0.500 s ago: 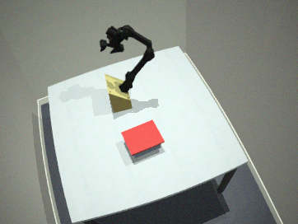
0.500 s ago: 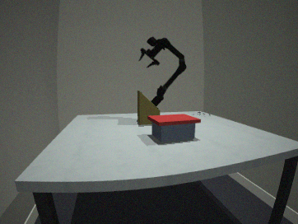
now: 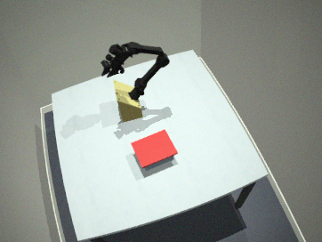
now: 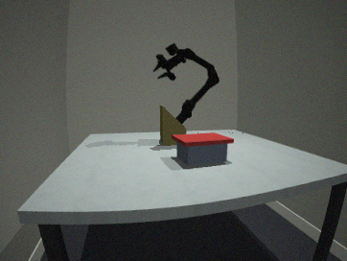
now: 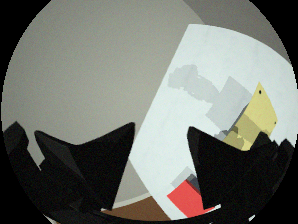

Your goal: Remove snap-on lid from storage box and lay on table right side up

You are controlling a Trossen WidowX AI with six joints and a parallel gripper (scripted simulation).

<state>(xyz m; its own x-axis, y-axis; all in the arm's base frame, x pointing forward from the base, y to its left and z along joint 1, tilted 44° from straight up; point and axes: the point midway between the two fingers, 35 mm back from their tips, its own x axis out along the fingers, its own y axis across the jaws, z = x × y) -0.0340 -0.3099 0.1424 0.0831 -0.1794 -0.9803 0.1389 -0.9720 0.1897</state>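
Now: the red lid 41 cm ahead of my gripper tip, 12 cm to the left of it and 33 cm below it. From my gripper tip the other things lie so: grey-blue storage box (41 cm ahead, 12 cm to the left, 38 cm below).
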